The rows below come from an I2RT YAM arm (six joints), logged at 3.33 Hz.
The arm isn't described. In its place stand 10 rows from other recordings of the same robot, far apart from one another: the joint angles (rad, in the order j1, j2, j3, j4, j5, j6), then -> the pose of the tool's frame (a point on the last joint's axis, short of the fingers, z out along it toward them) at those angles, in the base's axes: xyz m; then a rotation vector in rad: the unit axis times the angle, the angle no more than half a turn.
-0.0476 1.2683 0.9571 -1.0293 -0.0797 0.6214 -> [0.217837, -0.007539, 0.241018, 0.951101, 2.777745, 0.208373]
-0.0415 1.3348 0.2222 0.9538 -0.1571 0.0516 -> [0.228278, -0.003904, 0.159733, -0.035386, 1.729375, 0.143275]
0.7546 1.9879 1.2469 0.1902 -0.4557 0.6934 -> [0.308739, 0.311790, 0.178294, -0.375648, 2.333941, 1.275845]
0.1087 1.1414 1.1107 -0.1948 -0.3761 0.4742 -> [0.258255, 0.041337, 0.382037, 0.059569, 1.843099, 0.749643]
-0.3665 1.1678 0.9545 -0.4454 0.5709 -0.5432 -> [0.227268, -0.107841, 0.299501, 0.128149, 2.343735, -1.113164]
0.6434 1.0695 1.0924 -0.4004 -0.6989 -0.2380 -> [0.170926, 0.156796, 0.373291, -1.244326, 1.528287, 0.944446]
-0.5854 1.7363 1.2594 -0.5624 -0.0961 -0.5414 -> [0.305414, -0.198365, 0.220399, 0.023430, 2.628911, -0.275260]
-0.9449 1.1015 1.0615 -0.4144 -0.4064 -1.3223 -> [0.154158, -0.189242, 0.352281, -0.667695, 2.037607, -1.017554]
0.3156 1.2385 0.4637 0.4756 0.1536 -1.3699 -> [0.244334, 0.074049, 0.202357, -1.386650, 1.384932, -0.856600]
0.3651 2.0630 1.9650 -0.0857 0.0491 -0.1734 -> [0.469690, 0.177663, 0.361890, -0.432286, 1.701198, 0.096726]
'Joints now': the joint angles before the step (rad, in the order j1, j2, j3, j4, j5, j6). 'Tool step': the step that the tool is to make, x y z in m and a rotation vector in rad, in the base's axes. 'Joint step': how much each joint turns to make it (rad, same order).
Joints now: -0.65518, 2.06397, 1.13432, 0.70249, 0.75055, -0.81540
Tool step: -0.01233, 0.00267, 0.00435, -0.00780, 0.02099, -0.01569
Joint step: -0.01220, -0.04236, -0.04883, 0.01142, 0.00764, -0.02441
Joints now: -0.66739, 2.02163, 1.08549, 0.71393, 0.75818, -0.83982
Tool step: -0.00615, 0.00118, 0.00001, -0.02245, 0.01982, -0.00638
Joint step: -0.00647, -0.01069, -0.03052, 0.04615, 0.00612, -0.04044
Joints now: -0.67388, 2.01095, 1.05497, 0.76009, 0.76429, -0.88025
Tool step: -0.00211, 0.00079, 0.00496, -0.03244, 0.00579, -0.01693
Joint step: -0.00037, -0.00914, -0.00992, 0.04160, 0.02136, -0.03587
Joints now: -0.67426, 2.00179, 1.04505, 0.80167, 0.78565, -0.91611
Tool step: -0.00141, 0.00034, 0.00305, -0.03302, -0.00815, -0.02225
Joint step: 0.00000, -0.00002, -0.00766, 0.05265, 0.02480, -0.02519
